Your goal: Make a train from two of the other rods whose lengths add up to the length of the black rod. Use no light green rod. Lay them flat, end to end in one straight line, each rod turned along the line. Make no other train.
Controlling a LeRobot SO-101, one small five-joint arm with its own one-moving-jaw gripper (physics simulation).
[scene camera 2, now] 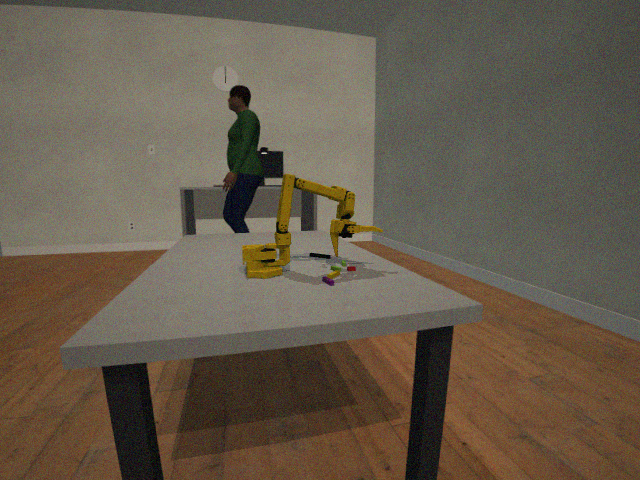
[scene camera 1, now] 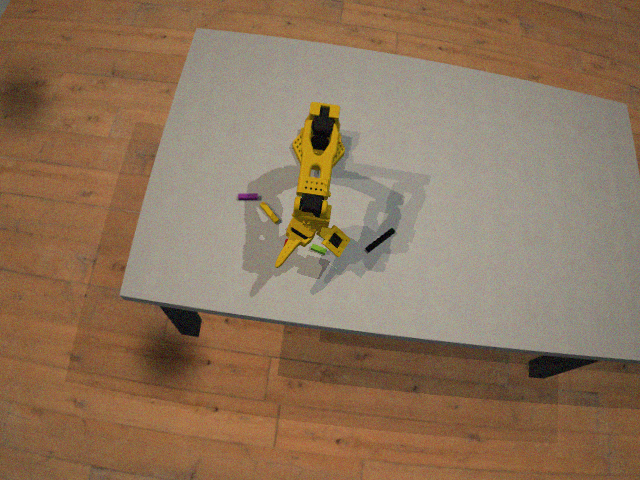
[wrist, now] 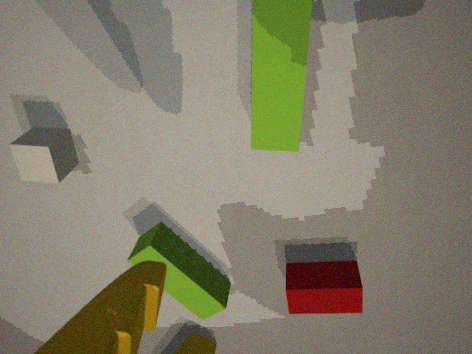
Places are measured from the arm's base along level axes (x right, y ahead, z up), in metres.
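Pixels of known places: hand at its tool point: (scene camera 2: 337, 255) (scene camera 1: 308, 229) (wrist: 162, 287); arm's base at its link origin: (scene camera 2: 270, 272).
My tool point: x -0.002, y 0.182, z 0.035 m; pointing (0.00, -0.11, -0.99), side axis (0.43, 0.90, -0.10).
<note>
Ahead of a thing's pixels: the offset from my tool point to its top centre. Level surfaces: height alone.
The black rod @(dz -0.025, dx -0.145, dy -0.012 m) (scene camera 1: 379, 240) (scene camera 2: 320, 255) lies slanted, right of the arm in scene camera 1. A purple rod @(dz -0.025, dx +0.130, dy -0.065 m) (scene camera 1: 248, 196) (scene camera 2: 328, 281) and a yellow rod @(dz -0.025, dx +0.082, dy -0.037 m) (scene camera 1: 269, 212) (scene camera 2: 333, 274) (wrist: 199, 345) lie left of the arm, apart and at different angles. A short red rod @(dz -0.025, dx +0.037, dy +0.026 m) (scene camera 1: 285, 241) (scene camera 2: 351, 268) (wrist: 324, 300) is partly hidden by the jaw in scene camera 1. A small white block @(dz -0.025, dx -0.019, dy -0.035 m) (wrist: 35, 163) shows at the wrist view's left. My gripper (scene camera 1: 299, 253) (scene camera 2: 359, 242) is fully open and empty above the table; one notched jaw (wrist: 115, 305) shows in the wrist view.
One light green rod @(dz -0.025, dx -0.025, dy +0.026 m) (wrist: 280, 100) lies at the wrist view's top. Another light green rod @(dz -0.025, dx +0.026, dy -0.013 m) (wrist: 187, 285) lies beside the jaw, left of the red rod. The grey table @(dz -0.035 m) (scene camera 1: 491, 206) (scene camera 2: 206, 310) carries the arm. A person (scene camera 2: 244, 144) stands beyond the table.
</note>
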